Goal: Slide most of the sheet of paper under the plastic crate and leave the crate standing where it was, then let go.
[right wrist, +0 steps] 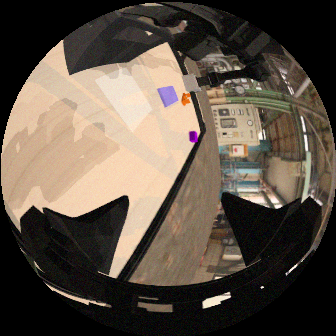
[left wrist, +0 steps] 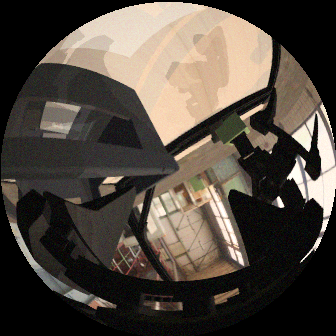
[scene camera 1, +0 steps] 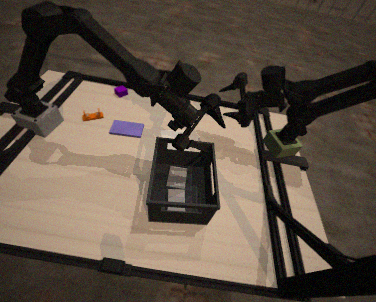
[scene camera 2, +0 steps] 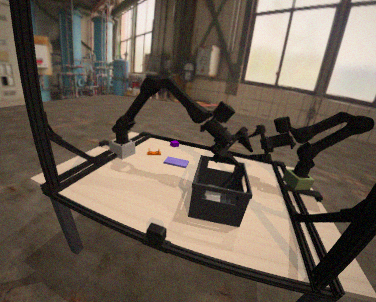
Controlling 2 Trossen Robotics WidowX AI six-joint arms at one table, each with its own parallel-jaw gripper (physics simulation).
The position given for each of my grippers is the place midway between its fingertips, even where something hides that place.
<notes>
My left gripper (scene camera 1: 216, 140) is open, with nothing in its grasp. Also in view: a black plastic crate (scene camera 1: 201, 204). My right gripper (scene camera 1: 221, 102) is open, holding nothing. Also in view: a pale sheet of paper (left wrist: 124, 39).
The black plastic crate shows as well in the right wrist view (right wrist: 122, 43), in the left wrist view (left wrist: 111, 135) and in scene camera 2 (scene camera 2: 230, 210). The pale sheet of paper is seen too in the right wrist view (right wrist: 119, 87). My left gripper also shows in the left wrist view (left wrist: 184, 192) and in scene camera 2 (scene camera 2: 246, 159).
</notes>
